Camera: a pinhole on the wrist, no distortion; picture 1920 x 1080 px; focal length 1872.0 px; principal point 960.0 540.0 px. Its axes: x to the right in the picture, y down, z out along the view. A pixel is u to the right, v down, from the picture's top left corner.
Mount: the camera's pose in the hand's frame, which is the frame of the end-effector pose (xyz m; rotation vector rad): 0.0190 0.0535 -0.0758 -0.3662 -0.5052 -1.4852
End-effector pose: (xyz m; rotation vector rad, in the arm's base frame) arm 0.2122 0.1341 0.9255 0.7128 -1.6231 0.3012
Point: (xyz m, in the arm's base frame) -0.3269 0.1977 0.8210
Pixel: 977 334
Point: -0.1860 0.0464 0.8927
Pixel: 1574 654
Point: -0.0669 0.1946 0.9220
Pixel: 986 538
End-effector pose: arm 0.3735 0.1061 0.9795 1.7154 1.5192 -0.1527
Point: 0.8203 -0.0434 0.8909
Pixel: 883 853
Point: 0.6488 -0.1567 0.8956
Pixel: 1435 266
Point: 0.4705 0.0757 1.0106
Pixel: 1308 184
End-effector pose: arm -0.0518 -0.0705 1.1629 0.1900 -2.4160 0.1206
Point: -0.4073 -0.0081 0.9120
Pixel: 1777 1020
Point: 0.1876 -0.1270 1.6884
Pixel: behind the camera
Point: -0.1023 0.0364 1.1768
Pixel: 843 1033
